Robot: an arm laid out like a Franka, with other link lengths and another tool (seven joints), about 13 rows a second.
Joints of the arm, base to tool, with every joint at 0 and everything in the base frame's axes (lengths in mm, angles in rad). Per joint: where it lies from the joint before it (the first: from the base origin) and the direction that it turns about. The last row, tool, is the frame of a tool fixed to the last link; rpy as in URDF.
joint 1: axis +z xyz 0 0 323.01
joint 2: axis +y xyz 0 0 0
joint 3: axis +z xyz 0 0 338.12
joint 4: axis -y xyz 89.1 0 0
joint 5: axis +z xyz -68.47 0 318.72
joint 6: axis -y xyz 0 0 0
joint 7: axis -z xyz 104.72 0 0
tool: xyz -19 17 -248.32 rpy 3.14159 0 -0.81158
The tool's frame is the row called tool.
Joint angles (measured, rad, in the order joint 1, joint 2, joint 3, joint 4, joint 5, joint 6, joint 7), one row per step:
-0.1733, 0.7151, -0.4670, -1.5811, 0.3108, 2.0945, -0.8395
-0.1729, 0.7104, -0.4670, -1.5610, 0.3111, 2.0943, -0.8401
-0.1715, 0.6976, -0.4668, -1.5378, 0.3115, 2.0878, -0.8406
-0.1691, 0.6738, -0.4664, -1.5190, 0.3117, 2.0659, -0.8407
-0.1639, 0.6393, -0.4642, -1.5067, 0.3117, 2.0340, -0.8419
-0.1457, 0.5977, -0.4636, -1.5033, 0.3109, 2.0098, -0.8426
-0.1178, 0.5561, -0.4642, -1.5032, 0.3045, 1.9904, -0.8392
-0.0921, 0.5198, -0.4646, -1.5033, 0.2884, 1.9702, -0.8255
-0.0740, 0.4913, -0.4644, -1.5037, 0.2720, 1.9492, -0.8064
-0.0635, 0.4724, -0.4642, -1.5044, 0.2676, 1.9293, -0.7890
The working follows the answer.
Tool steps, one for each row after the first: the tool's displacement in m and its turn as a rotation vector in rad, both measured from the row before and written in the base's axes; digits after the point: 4 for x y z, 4 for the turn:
0.0088, -0.0022, 0.0093, -0.0103, -0.0212, 0.0067
0.0103, -0.0009, 0.0150, -0.0089, -0.0270, 0.0083
0.0073, 0.0026, 0.0193, 0.0014, -0.0225, 0.0075
0.0050, 0.0073, 0.0227, 0.0102, -0.0201, 0.0112
0.0067, 0.0133, 0.0245, 0.0071, -0.0249, 0.0209
0.0071, 0.0172, 0.0237, 0.0015, -0.0224, 0.0274
0.0036, 0.0151, 0.0201, -0.0038, -0.0107, 0.0189
0.0002, 0.0112, 0.0150, -0.0023, -0.0018, 0.0061
-0.0012, 0.0086, 0.0093, 0.0071, 0.0011, -0.0044

Tool pose at each row, in the base's axes (x y z in m, rotation vector in rad; rounded; the steps above come from the unrounded poses):
0.5274, -0.3202, 0.1332, 2.9373, -1.0778, -0.1936
0.5362, -0.3224, 0.1425, 2.9401, -1.0680, -0.1568
0.5465, -0.3232, 0.1575, 2.9467, -1.0567, -0.1122
0.5538, -0.3206, 0.1768, 2.9598, -1.0486, -0.0800
0.5588, -0.3134, 0.1995, -2.9522, 1.0266, 0.0553
0.5655, -0.3001, 0.2240, -2.9497, 0.9905, 0.0224
0.5726, -0.2829, 0.2477, -2.9552, 0.9469, -0.0092
0.5763, -0.2678, 0.2678, -2.9643, 0.9187, -0.0263
0.5764, -0.2567, 0.2829, -2.9687, 0.9101, -0.0299
0.5752, -0.2481, 0.2921, -2.9605, 0.9150, -0.0251

